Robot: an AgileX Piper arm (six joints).
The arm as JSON. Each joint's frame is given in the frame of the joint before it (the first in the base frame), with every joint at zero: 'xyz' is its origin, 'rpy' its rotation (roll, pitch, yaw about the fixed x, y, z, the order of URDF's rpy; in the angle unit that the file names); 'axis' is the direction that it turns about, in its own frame. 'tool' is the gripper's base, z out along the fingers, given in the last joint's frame.
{
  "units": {
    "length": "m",
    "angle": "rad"
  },
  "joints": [
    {
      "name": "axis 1",
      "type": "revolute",
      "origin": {
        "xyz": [
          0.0,
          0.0,
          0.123
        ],
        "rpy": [
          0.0,
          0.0,
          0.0
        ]
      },
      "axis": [
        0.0,
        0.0,
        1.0
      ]
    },
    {
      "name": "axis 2",
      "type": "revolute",
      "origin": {
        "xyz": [
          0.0,
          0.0,
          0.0
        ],
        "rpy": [
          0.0,
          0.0,
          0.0
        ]
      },
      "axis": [
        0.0,
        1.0,
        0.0
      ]
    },
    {
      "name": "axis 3",
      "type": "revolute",
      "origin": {
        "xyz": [
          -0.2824,
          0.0,
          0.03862
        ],
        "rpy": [
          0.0,
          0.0,
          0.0
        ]
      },
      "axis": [
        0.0,
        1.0,
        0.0
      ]
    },
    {
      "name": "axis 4",
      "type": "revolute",
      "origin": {
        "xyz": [
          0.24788,
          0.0,
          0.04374
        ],
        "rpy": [
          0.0,
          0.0,
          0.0
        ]
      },
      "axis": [
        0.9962,
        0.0,
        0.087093
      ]
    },
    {
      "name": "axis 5",
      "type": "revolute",
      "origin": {
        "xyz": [
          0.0,
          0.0,
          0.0
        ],
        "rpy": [
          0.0,
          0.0,
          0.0
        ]
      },
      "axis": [
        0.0,
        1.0,
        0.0
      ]
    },
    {
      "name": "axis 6",
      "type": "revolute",
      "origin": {
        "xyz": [
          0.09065,
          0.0,
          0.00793
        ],
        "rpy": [
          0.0,
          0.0,
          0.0
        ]
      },
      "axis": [
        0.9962,
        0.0,
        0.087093
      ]
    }
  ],
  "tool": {
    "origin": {
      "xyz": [
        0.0,
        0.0,
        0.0
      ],
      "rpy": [
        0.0,
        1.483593,
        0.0
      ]
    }
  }
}
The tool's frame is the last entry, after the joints.
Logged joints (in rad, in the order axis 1, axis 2, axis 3, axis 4, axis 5, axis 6), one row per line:
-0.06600 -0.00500 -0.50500 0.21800 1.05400 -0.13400
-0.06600 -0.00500 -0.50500 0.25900 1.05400 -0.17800
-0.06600 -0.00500 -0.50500 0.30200 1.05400 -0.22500
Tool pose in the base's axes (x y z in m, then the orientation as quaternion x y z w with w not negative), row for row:
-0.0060 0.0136 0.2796 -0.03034 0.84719 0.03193 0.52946
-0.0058 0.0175 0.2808 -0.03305 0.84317 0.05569 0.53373
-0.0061 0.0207 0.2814 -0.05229 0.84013 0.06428 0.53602
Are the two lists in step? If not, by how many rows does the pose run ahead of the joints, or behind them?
The pose runs 1 row behind the joints: the pose in row i belongs to the joints in row i - 1.
